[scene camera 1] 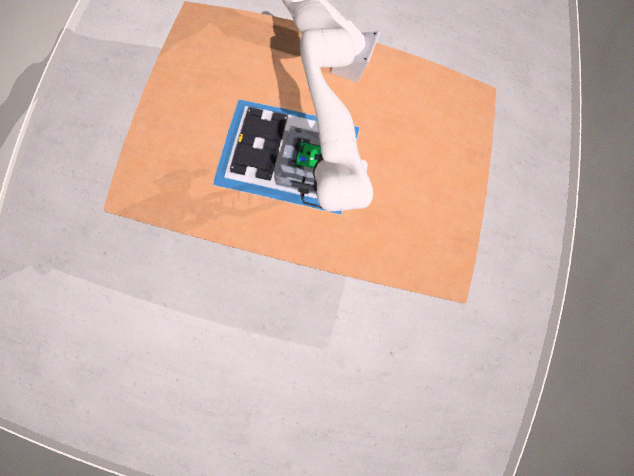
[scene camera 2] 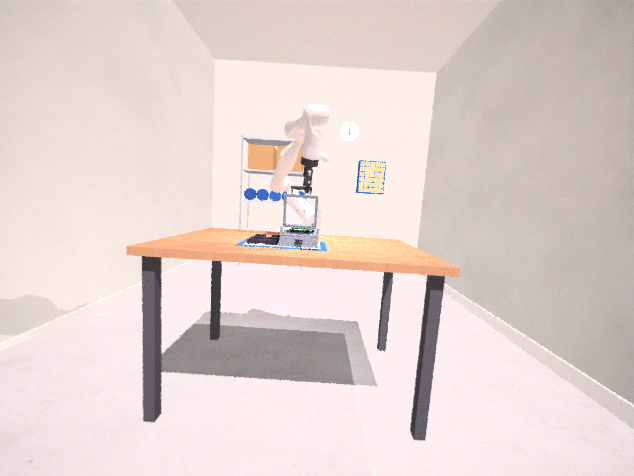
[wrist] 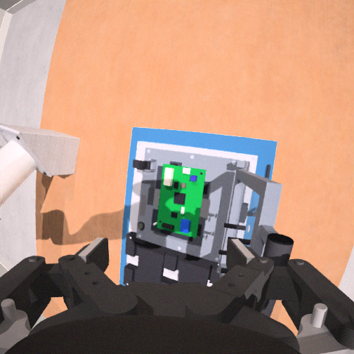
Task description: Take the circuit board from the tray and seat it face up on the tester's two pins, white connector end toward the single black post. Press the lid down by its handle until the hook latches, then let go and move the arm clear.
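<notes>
The green circuit board (scene camera 1: 308,155) (scene camera 2: 302,229) (wrist: 181,200) lies face up on the grey tester (scene camera 2: 298,241) (wrist: 170,156), its white connector (wrist: 168,176) at the upper left in the wrist view. Dark parts show around its edges; the pins under it are hidden. The tester's lid (scene camera 2: 285,212) (wrist: 270,197) stands upright. The lid's black round handle (wrist: 278,243) is by the right fingertip in the wrist view. A black hook-like part (wrist: 142,164) is at the tester's opposite side. My gripper (scene camera 2: 301,191) (wrist: 167,252) is wide open and empty, above the lid's upper edge in scene camera 2; the arm hides it in scene camera 1.
A black tray (scene camera 1: 256,154) (scene camera 2: 262,238) with white gaps sits beside the tester on the blue-edged base (scene camera 1: 225,153) (wrist: 200,137). The wooden table (scene camera 1: 409,179) (scene camera 2: 204,256) carries it. The arm's grey mount (scene camera 1: 353,71) (wrist: 62,152) is at the table edge.
</notes>
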